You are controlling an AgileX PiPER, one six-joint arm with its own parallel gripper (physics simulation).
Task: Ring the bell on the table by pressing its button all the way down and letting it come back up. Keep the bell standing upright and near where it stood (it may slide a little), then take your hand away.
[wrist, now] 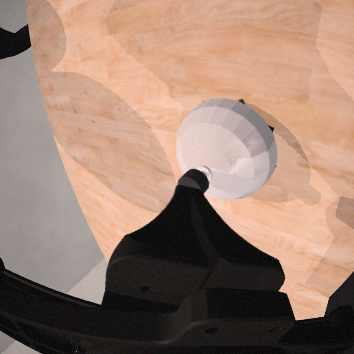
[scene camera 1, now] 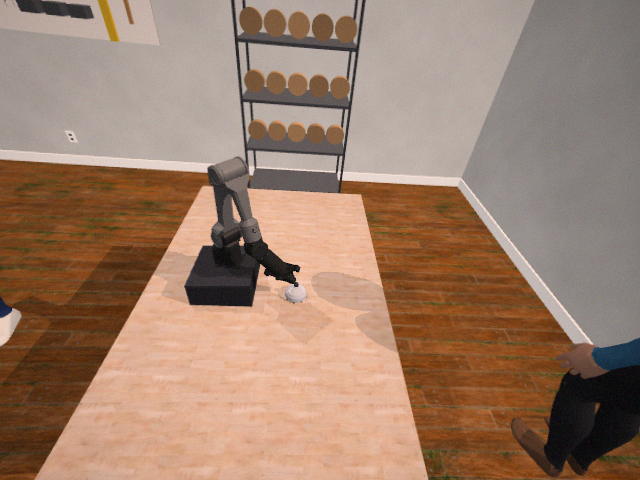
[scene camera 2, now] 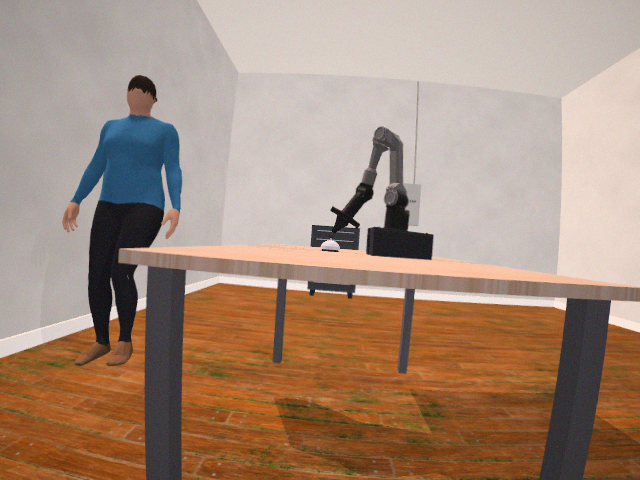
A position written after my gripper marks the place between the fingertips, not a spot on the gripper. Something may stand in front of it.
In view: my gripper (wrist: pixel 183 201) and a domed bell (wrist: pixel 231 142).
